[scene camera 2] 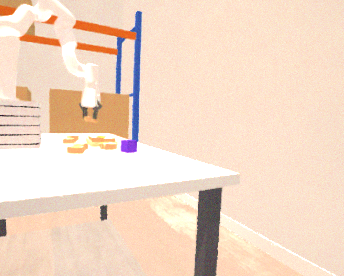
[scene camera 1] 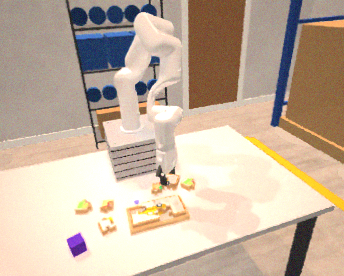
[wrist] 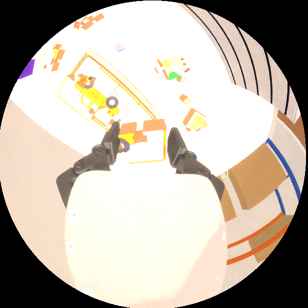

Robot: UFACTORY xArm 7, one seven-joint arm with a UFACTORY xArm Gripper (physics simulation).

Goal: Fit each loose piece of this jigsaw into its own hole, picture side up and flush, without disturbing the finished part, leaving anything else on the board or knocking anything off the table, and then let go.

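My gripper is shut on a white jigsaw piece with a yellow vehicle part and dark wheel. It is picture side up, roughly level, above the table. The jigsaw board, with a yellow truck picture, lies below; the held piece hides its near end in the wrist view. Its holes are hard to tell in the glare. Loose pieces with green lie behind it and farther right. Others lie left: green-topped, small and white-yellow.
A purple cube stands left of the board, near the table's front. A small purple disc lies just behind the board. The arm's slatted base block stands at the back of the table.
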